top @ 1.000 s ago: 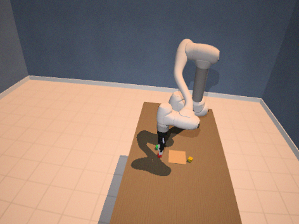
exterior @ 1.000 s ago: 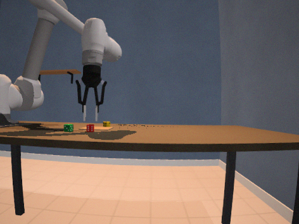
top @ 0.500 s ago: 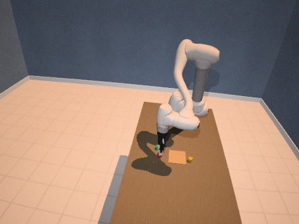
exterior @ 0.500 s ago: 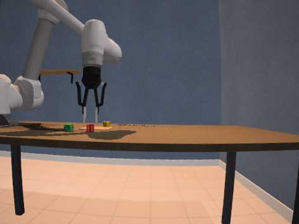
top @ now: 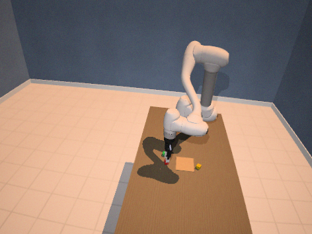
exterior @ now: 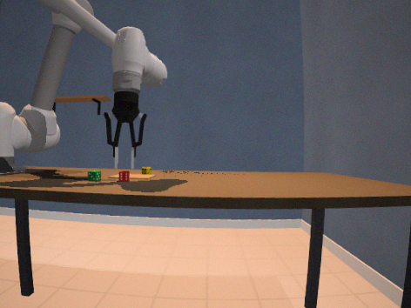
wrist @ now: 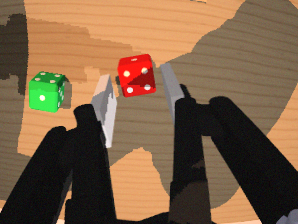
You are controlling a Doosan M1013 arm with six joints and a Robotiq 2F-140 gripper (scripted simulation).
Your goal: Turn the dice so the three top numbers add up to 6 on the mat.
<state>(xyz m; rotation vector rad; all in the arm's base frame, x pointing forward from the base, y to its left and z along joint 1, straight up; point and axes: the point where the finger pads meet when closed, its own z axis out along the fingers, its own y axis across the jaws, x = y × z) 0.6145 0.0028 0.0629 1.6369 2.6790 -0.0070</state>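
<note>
My hand is 6 cm above the red die. Also, from my hand: yellow die: 25 cm to the left, 6 cm below, 4 cm behind; tan mat: 14 cm to the left, 7 cm below, 4 cm behind; green die: 8 cm behind, 6 cm below, 4 cm to the right.
</note>
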